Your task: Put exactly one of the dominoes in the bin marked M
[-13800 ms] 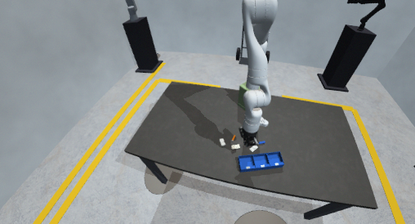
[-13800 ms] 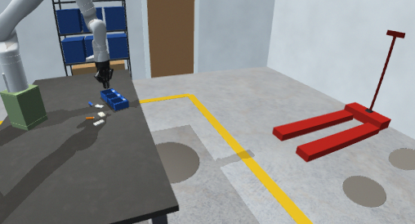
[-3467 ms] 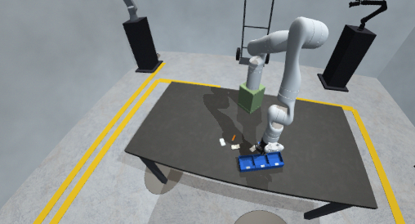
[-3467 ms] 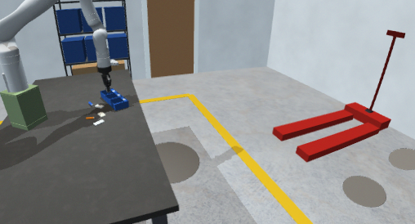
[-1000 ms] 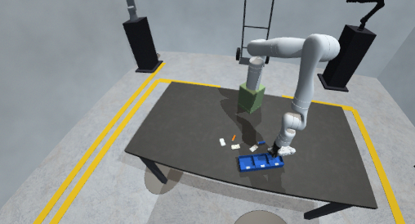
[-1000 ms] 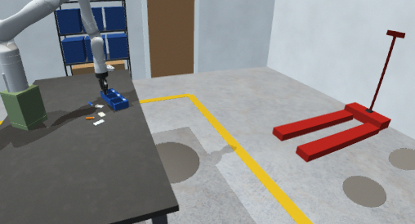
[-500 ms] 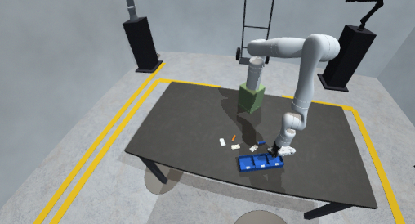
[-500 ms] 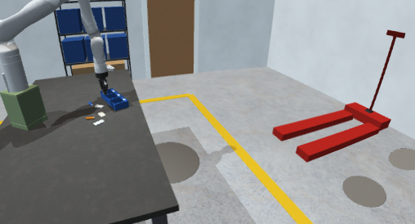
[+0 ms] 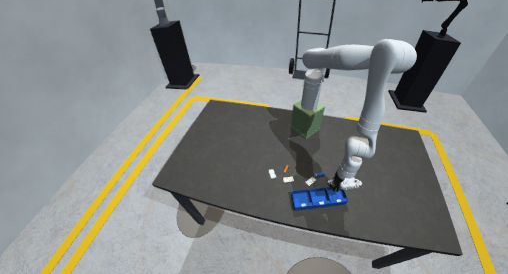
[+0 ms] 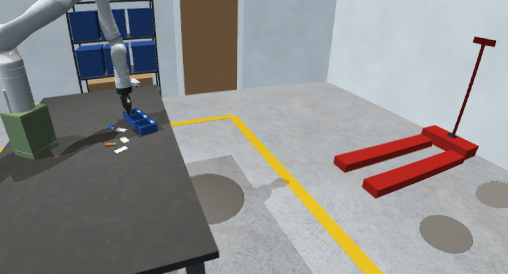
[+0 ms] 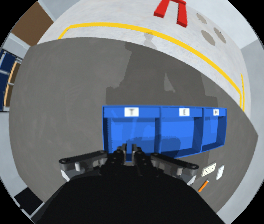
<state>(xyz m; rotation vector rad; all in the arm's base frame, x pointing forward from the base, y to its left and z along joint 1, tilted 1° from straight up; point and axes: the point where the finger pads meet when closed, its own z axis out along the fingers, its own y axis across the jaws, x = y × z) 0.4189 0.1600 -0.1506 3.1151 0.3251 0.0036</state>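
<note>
Now: hand 12 cm to the left of the white domino, 4 cm past it and 4 cm above it. Round my hand: small orange piece 25 cm to the right, 10 cm behind, 4 cm below; then small blue piece 9 cm behind, 7 cm to the right, 4 cm below; then blue three-compartment bin 8 cm to the right, 5 cm ahead, 2 cm below.
</note>
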